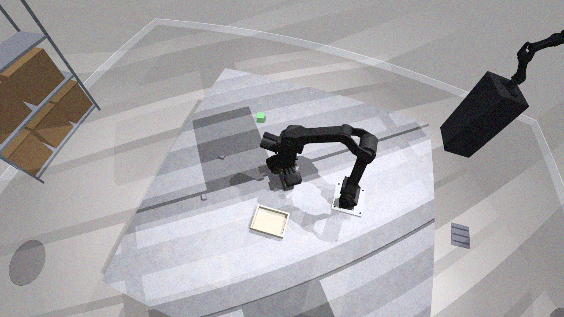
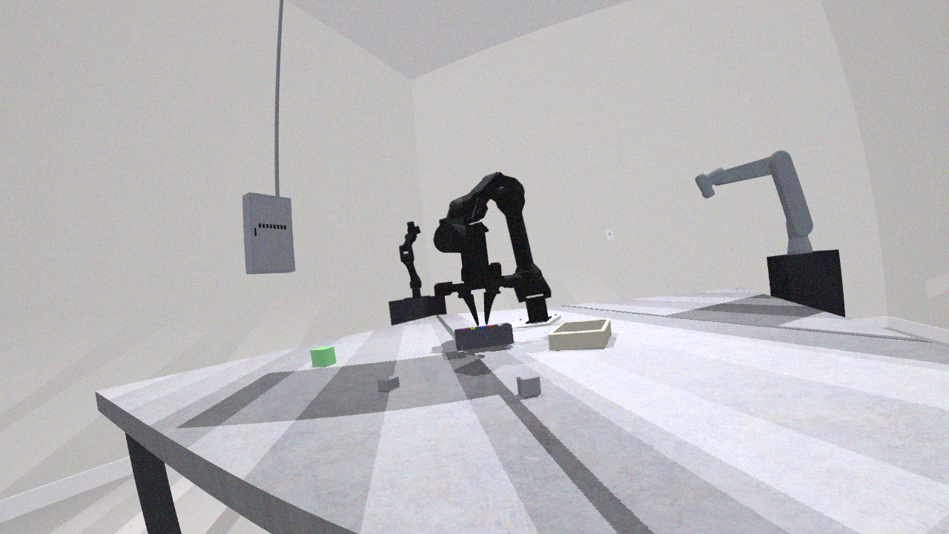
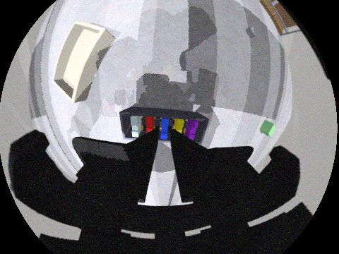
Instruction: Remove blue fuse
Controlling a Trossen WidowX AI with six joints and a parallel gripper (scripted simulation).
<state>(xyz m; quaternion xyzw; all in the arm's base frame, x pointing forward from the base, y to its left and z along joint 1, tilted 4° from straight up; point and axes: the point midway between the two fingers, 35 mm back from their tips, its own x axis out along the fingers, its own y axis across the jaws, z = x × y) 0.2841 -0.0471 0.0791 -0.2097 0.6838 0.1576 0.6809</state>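
Right now my gripper tip is 210 mm to the right of the cream tray, 40 mm above it and 10 mm short of it.
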